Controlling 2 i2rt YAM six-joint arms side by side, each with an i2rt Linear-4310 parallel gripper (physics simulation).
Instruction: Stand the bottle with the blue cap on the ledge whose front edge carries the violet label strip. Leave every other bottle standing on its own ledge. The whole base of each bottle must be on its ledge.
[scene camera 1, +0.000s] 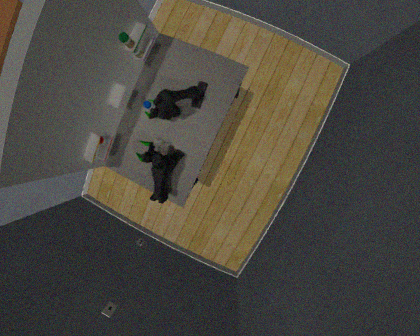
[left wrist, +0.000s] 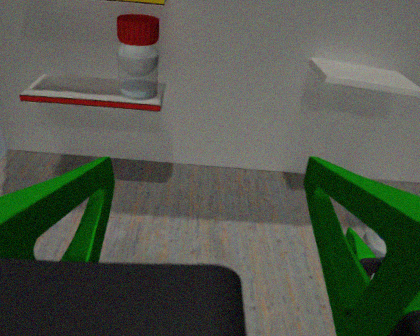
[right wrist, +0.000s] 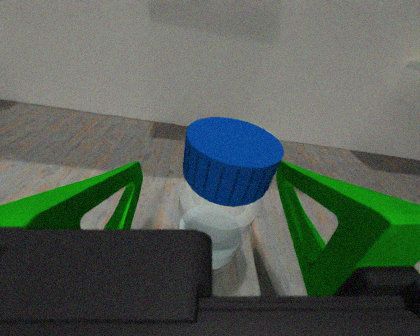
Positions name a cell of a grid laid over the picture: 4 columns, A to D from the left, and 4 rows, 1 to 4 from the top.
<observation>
In view: the left gripper (left wrist: B3), the right gripper (right wrist: B3) and a red-capped bottle (left wrist: B1).
The right gripper shows as well in the left wrist view (left wrist: D3). The right wrist view does not show the red-capped bottle: it is out of frame.
</observation>
